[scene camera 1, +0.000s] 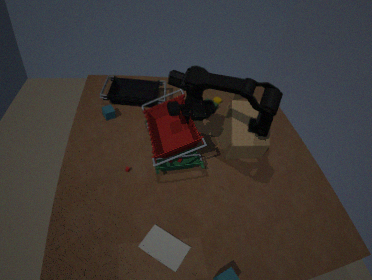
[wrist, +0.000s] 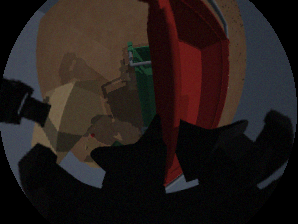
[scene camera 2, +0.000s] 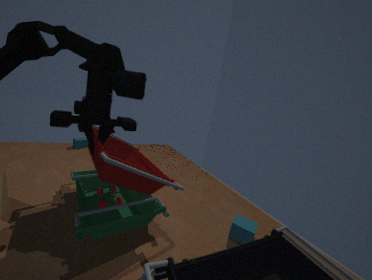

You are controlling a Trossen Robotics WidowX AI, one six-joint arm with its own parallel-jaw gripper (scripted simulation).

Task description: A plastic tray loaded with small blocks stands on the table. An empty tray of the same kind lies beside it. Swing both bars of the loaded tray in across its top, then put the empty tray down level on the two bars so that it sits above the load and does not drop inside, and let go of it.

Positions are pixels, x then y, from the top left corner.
Labels:
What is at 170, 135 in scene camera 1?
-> A red tray.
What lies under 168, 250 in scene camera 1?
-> A white sheet.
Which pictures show my gripper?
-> Scene camera 1, the wrist view and scene camera 2: all of them.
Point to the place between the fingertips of my gripper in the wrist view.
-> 160, 116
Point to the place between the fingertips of my gripper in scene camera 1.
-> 188, 123

